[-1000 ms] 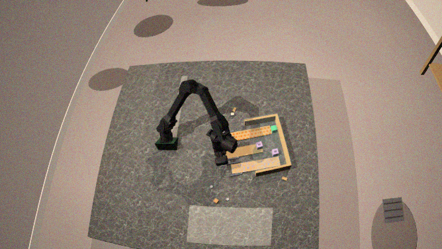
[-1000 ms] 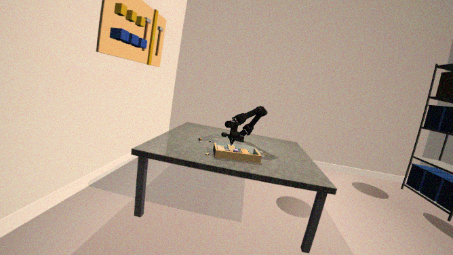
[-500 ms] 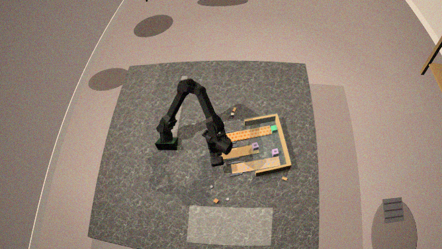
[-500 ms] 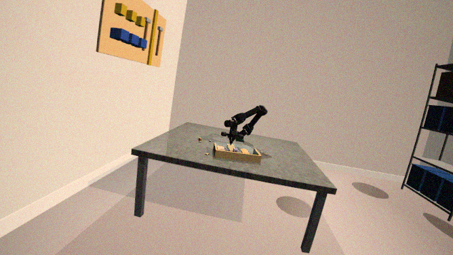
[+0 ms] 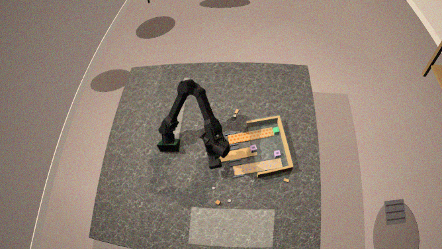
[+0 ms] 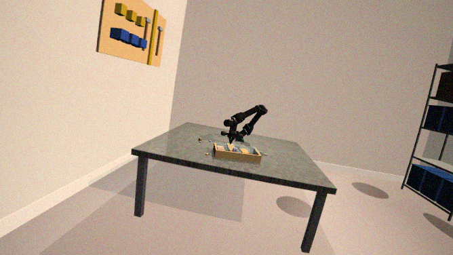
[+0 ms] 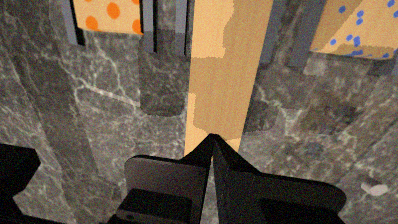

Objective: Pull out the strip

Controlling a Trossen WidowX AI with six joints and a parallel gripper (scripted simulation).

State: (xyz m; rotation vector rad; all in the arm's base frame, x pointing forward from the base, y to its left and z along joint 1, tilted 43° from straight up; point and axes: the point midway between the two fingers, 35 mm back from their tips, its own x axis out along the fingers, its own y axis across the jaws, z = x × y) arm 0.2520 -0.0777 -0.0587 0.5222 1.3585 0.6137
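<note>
Now: the plain strip 100 mm ahead of my gripper tip and 10 mm to the left of it.
</note>
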